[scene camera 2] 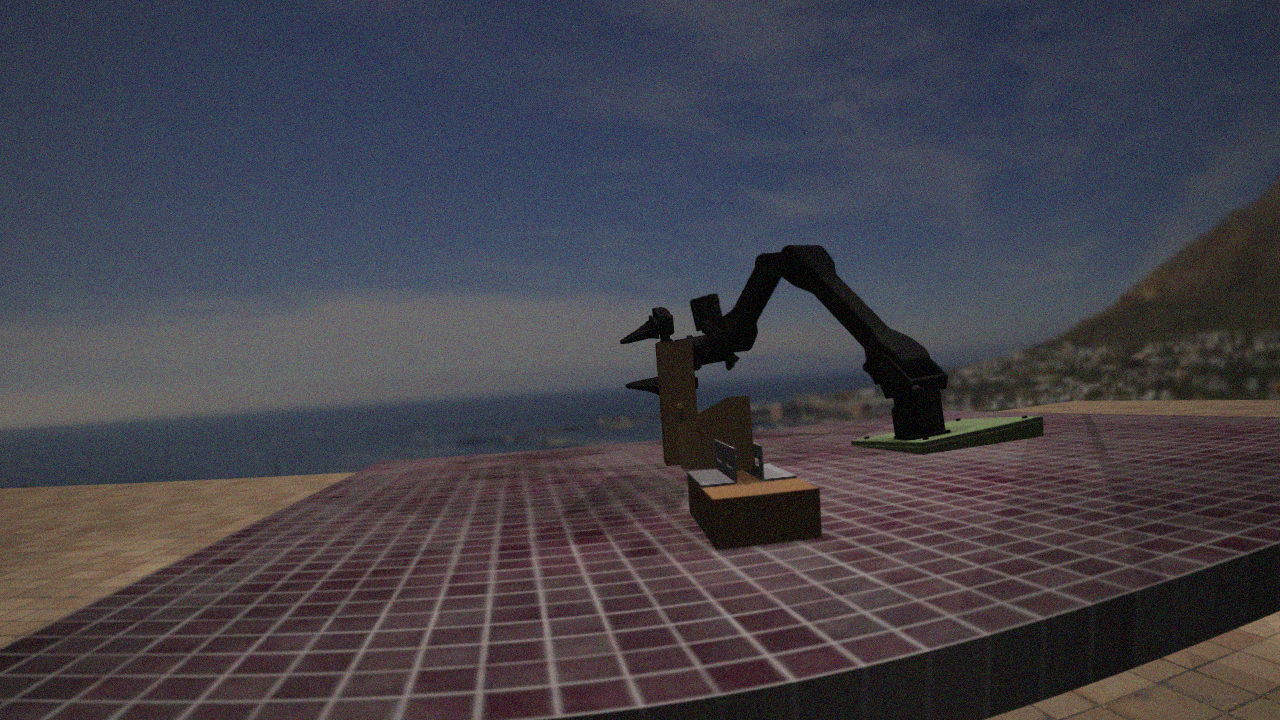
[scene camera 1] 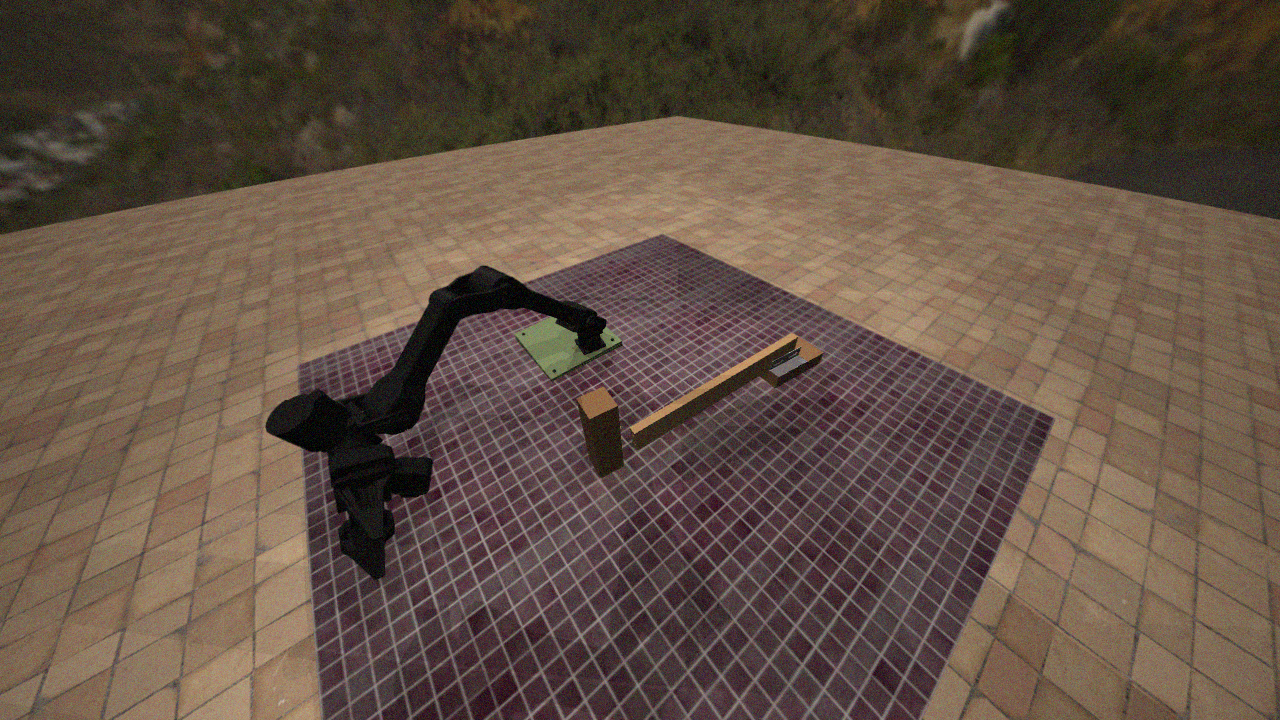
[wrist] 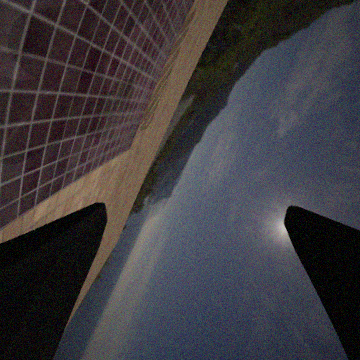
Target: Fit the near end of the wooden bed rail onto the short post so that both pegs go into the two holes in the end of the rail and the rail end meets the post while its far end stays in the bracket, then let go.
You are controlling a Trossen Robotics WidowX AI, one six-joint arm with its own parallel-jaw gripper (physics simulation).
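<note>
The wooden bed rail runs from the bracket toward the short post. In scene camera 1, its near end shows beside the upright post with a narrow gap and does not meet it. The far end is at the bracket, between upright metal plates. A small light spot, perhaps a peg, shows on the post in scene camera 2; the holes in the rail end are hidden. My gripper is open and empty, beyond the post from the bracket and raised above the mat.
The arm's base stands on a green plate. My arm arches from it to the gripper, past the post. A dark red tiled mat lies under everything, with tan paving around it.
</note>
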